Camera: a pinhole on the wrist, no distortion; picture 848 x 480 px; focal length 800.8 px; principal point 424.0 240.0 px. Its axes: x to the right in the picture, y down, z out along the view. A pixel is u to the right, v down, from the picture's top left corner.
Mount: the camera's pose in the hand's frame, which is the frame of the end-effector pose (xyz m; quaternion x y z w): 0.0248 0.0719 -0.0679 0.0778 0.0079 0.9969 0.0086
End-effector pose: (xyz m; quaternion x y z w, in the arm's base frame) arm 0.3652 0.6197 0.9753 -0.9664 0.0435 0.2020 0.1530
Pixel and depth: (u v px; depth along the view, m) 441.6 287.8 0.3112
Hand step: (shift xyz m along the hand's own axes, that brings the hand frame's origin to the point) 0.0661 0.0579 0.2409
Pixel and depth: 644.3 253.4 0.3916
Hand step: -0.0209 0.0730 0.3357
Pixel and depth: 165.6 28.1 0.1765
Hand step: 0.1092 0.1201 0.0968
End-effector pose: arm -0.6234 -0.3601 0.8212 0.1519 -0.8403 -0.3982 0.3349
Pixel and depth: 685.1 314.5 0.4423
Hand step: -0.0496 0.0398 0.3920
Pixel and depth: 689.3 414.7 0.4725
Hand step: -0.0581 -0.0215 0.4248
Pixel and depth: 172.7 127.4 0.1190
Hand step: 0.0804 0.0897 0.0436
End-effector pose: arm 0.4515 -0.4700 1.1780 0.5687 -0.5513 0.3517 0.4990
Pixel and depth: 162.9 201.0 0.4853
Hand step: 0.2568 0.0996 0.3865
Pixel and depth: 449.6 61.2 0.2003
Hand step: 0.0503 0.1196 0.1302
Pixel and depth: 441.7 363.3 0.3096
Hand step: 0.0653 0.0288 0.2398
